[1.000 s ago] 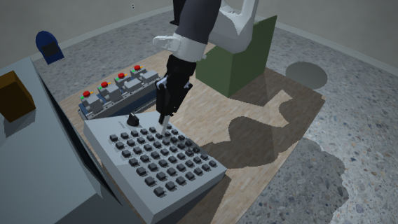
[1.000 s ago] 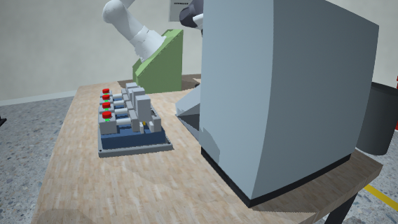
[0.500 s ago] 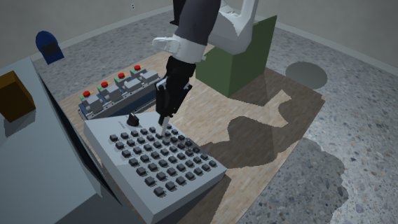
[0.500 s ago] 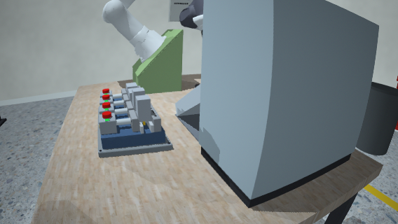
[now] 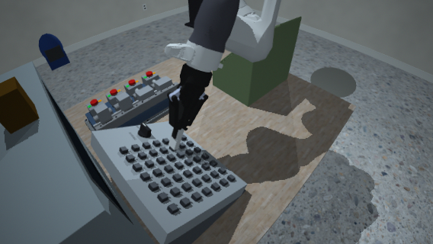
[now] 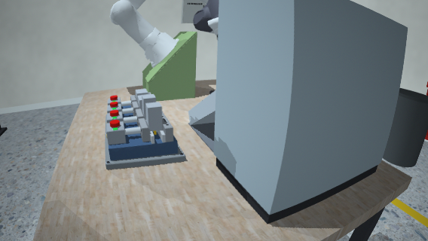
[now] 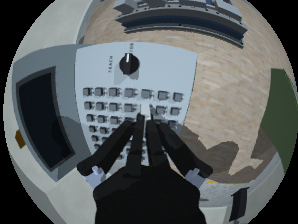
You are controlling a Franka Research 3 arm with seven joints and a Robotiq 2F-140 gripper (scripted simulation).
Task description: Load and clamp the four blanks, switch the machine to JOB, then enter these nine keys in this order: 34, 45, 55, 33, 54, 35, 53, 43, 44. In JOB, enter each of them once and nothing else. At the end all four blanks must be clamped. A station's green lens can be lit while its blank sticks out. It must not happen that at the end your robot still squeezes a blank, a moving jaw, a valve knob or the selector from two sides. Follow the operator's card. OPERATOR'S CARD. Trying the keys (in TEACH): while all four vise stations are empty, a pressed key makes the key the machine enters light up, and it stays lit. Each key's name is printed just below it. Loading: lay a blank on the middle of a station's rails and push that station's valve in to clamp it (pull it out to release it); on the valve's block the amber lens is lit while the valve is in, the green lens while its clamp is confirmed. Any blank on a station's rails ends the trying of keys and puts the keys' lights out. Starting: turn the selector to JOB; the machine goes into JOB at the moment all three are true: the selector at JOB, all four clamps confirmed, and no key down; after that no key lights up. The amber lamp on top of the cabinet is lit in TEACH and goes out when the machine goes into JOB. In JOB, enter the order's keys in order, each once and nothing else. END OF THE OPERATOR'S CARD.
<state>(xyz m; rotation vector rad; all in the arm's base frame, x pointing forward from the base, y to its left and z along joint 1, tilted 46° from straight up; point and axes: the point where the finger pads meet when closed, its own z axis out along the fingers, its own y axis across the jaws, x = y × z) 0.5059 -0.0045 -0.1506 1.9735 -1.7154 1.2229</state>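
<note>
Now: the key 5 cm ahead of my hand, 10 cm to the left of it and 1 cm below it. Also, from my hand: grey keypad: 7 cm ahead, 2 cm to the left, 5 cm below; then black selector knob: 4 cm ahead, 10 cm to the right.
</note>
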